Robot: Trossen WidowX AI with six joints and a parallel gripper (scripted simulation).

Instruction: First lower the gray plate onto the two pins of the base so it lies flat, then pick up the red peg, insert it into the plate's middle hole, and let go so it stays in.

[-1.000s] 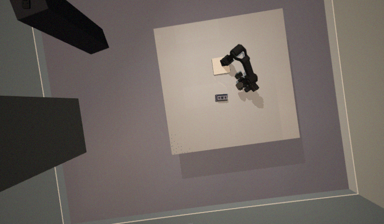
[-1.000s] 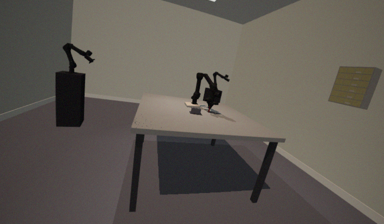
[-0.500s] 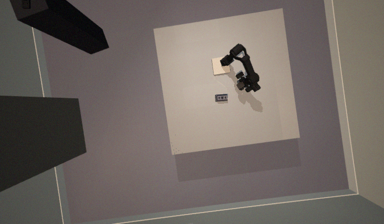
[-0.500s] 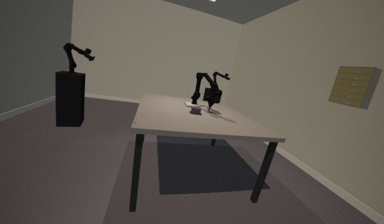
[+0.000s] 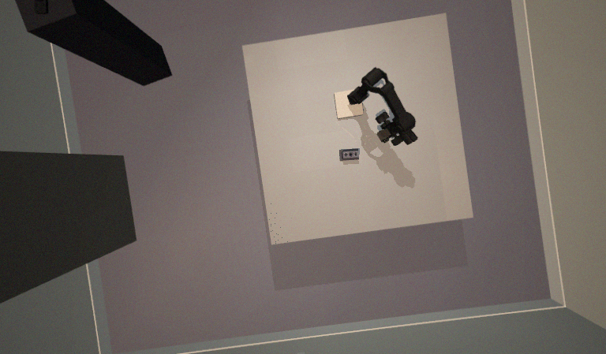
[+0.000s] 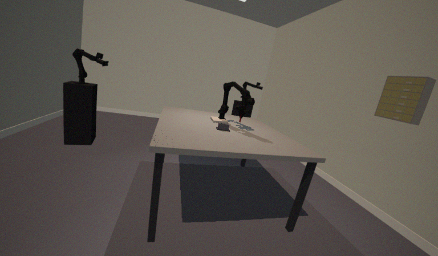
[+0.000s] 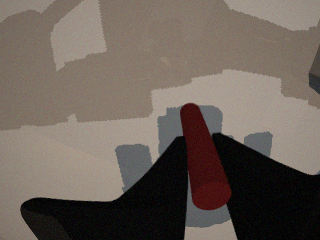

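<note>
The gray plate lies 21 cm to the right of my gripper tip, 6 cm below it and 6 cm ahead of it. The rest, counted from my gripper tip: red peg: right at my gripper tip; base: 21 cm to the right, 10 cm below, 6 cm ahead.
</note>
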